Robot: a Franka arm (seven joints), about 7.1 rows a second.
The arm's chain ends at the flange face. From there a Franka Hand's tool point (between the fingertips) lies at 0.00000 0.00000 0.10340 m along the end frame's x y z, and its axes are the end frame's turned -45 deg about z.
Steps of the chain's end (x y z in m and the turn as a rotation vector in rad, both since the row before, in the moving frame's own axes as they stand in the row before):
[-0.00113 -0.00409 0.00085 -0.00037 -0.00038 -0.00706]
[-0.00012 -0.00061 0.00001 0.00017 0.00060 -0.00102]
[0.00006 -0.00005 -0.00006 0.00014 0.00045 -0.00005]
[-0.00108 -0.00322 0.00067 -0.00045 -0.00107 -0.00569]
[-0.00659 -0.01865 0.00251 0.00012 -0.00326 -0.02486]
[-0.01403 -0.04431 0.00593 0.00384 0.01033 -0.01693]
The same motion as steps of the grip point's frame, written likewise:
[0.00204 -0.00369 0.00085 0.00001 -0.00053 -0.00706]
[0.00040 -0.00048 0.00001 -0.00030 0.00054 -0.00102]
[0.00012 0.00003 -0.00006 -0.00022 0.00042 -0.00005]
[0.00140 -0.00309 0.00067 0.00044 -0.00107 -0.00569]
[0.00830 -0.01809 0.00251 0.00239 -0.00222 -0.02486]
[0.02245 -0.04079 0.00592 -0.00459 0.01002 -0.01693]

